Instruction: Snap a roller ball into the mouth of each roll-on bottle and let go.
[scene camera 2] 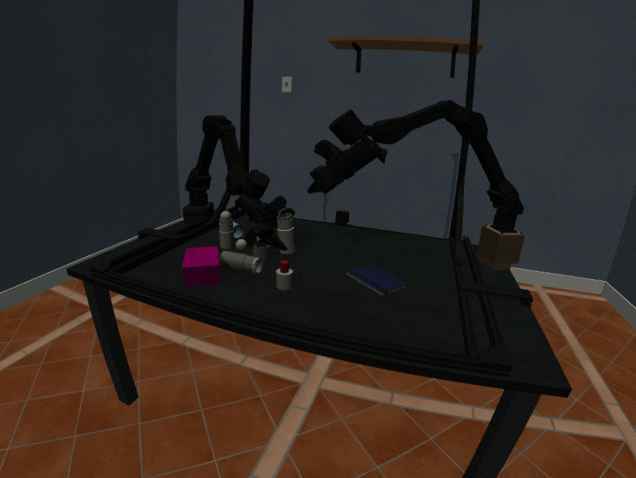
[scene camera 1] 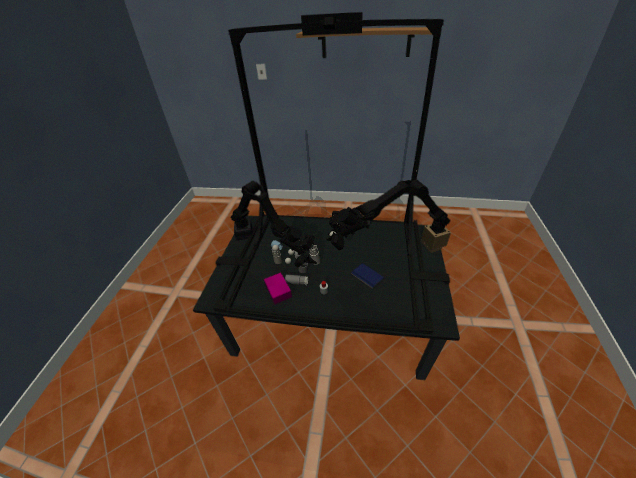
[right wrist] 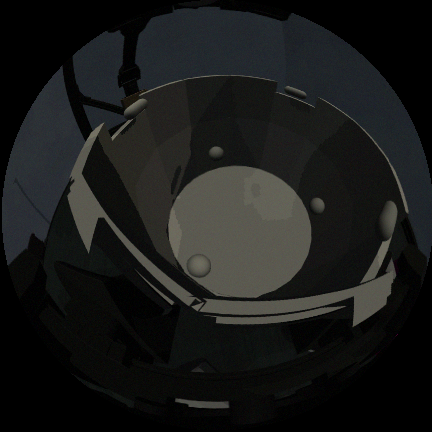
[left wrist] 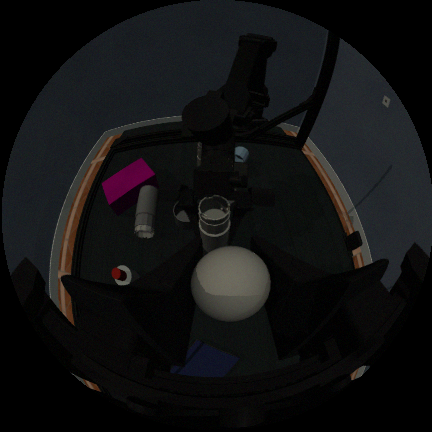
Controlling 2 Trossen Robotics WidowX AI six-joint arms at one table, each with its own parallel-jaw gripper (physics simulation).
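Places are measured from the left arm's base along level axes (x ahead, y left, z up), in metres.
Pixels of known places: left gripper, fingertip midpoint: (scene camera 2: 311, 190) (scene camera 1: 327, 237) (left wrist: 226, 243); right gripper, fingertip midpoint: (scene camera 2: 291, 246) (scene camera 1: 318, 259) (left wrist: 213, 244); left arm's base, link origin: (scene camera 2: 503, 229) (scene camera 1: 437, 229) (right wrist: 132, 93); right arm's base, link origin: (scene camera 2: 198, 205) (scene camera 1: 242, 225).
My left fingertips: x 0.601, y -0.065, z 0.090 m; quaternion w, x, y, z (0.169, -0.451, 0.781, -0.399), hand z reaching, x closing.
Observation:
Ahead of a thing's pixels: the offset from my left fingertips to its top centre.
My left gripper (scene camera 1: 334, 237) (scene camera 2: 314, 189) is shut on a white roller ball {0.022 m back, 0.016 m left, 0.038 m up} (left wrist: 230, 283) (scene camera 1: 332, 234), held in the air to the right of and above the held bottle in scene camera 1. My right gripper (scene camera 1: 311, 252) is shut on an upright grey bottle {0.061 m ahead, 0.041 m right, 0.077 m down} (scene camera 1: 315, 256) (scene camera 2: 286, 240) (left wrist: 215, 227) (right wrist: 280, 305), whose open mouth holds no ball. Another bottle {0.243 m ahead, 0.137 m right, 0.115 m down} (scene camera 1: 277, 255) (scene camera 2: 226, 236) stands upright with a ball in its mouth. A third bottle {0.187 m ahead, 0.047 m left, 0.159 m down} (scene camera 1: 296, 279) (scene camera 2: 237, 260) (left wrist: 146, 210) lies on its side. Loose balls {0.194 m ahead, 0.101 m right, 0.170 m down} (scene camera 1: 287, 260) (scene camera 2: 241, 244) lie near the standing bottle.
A magenta box {0.288 m ahead, 0.065 m left, 0.156 m down} (scene camera 1: 277, 287) (scene camera 2: 201, 265) (left wrist: 129, 181) is beside the lying bottle. A grey cup {0.132 m ahead, 0.023 m right, 0.156 m down} (scene camera 1: 303, 268) (scene camera 2: 260, 250) is near the right gripper. A red-topped white container {0.077 m ahead, 0.143 m left, 0.142 m down} (scene camera 1: 323, 288) (scene camera 2: 284, 279), a blue book {0.156 m back, 0.135 m left, 0.194 m down} (scene camera 1: 367, 275) (scene camera 2: 376, 278) and a light blue cup {0.226 m ahead, 0.236 m right, 0.159 m down} (left wrist: 241, 153) are also on the table.

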